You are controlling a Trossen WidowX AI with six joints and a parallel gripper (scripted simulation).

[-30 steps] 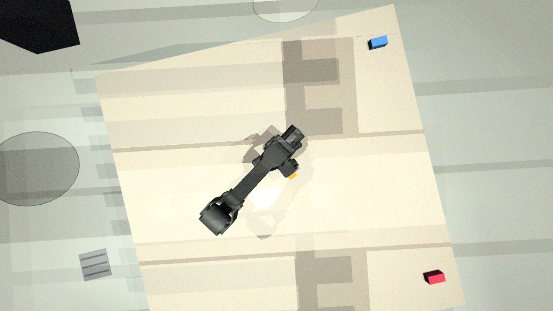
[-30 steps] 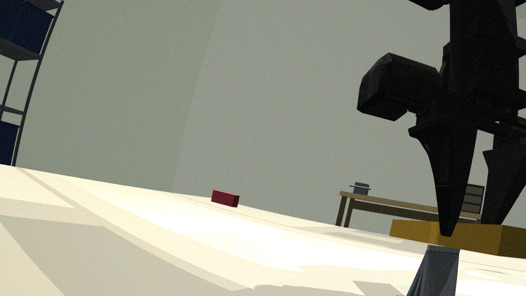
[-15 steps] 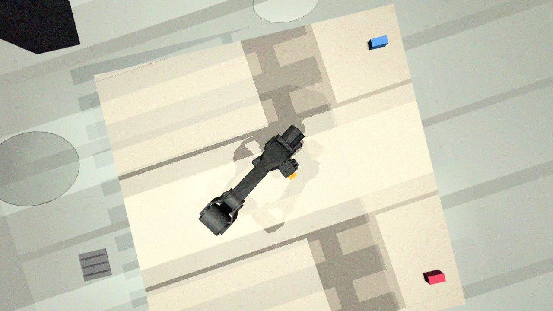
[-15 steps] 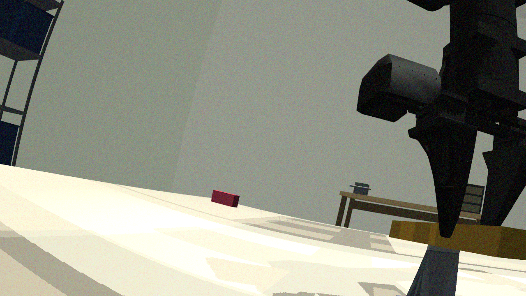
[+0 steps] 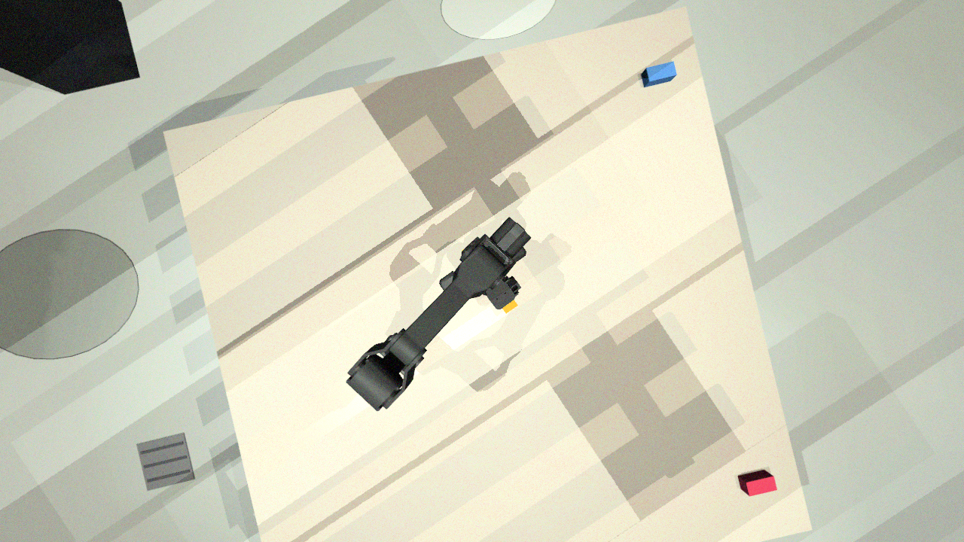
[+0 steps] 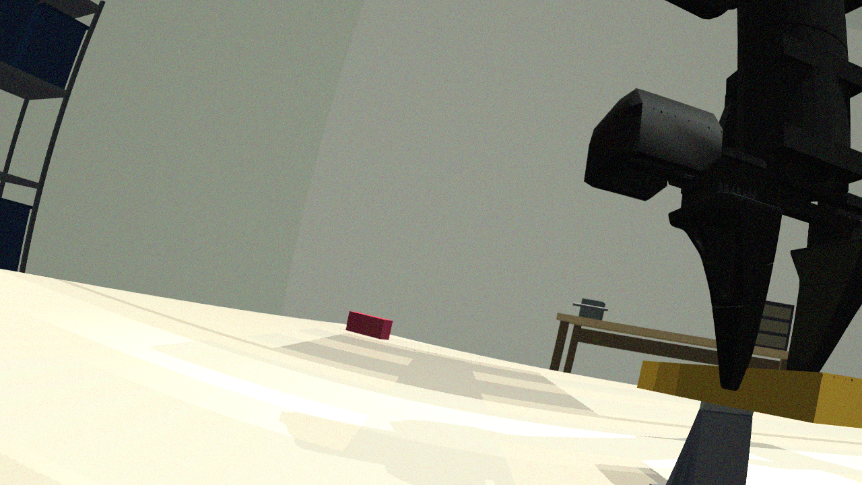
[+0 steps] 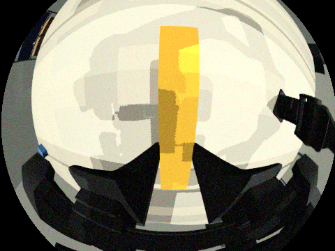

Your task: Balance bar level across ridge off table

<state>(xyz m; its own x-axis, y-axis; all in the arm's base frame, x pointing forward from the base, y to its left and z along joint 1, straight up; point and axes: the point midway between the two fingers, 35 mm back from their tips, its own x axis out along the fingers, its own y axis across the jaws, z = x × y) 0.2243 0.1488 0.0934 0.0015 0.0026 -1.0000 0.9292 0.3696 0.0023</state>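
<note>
Now: the yellow bar 3 cm to the right of my gripper tip and 1 cm ahead of it. The rest, counted from my gripper tip: blue block 52 cm ahead, 35 cm to the left, 4 cm below; then red block 65 cm to the right, 52 cm ahead, 4 cm below; then grey ridge 3 cm to the right, 1 cm below, 1 cm ahead.
</note>
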